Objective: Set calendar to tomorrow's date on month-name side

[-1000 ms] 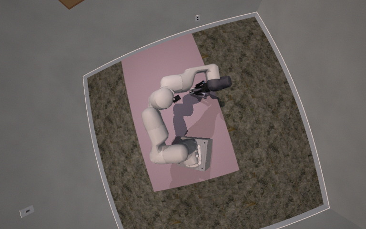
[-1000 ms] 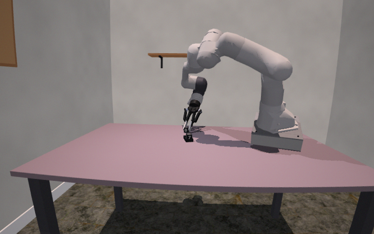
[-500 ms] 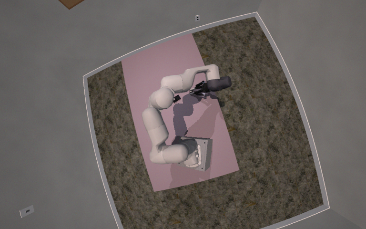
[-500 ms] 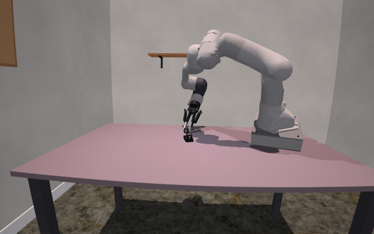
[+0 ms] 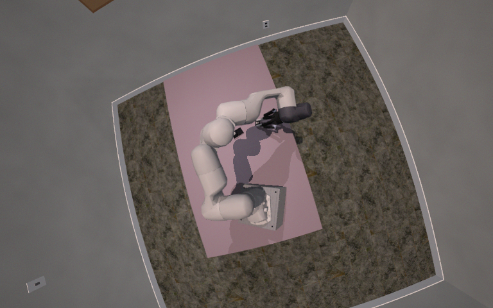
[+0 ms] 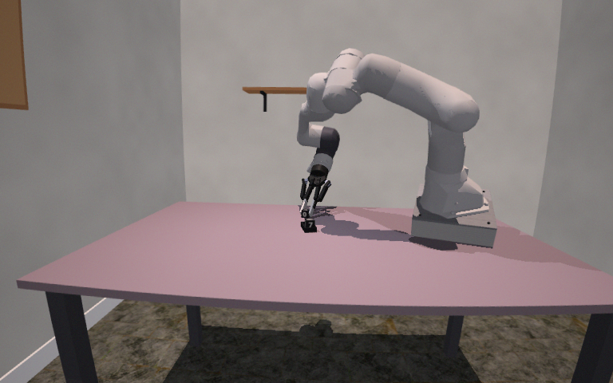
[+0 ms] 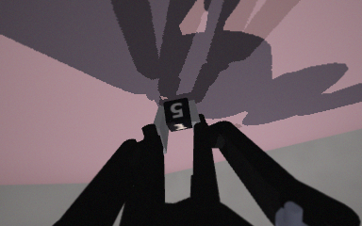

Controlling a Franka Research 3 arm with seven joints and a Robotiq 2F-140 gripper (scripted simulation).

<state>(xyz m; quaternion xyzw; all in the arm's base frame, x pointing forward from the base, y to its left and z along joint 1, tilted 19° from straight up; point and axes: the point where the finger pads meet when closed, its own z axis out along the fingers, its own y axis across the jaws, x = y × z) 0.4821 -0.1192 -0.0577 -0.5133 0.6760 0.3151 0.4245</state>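
My gripper is now 20 mm to the right of the black digit cube, 20 mm above it and 10 mm short of it. From my hand the other things lie so: black calendar tray 170 mm to the left, 30 mm below, 20 mm behind.
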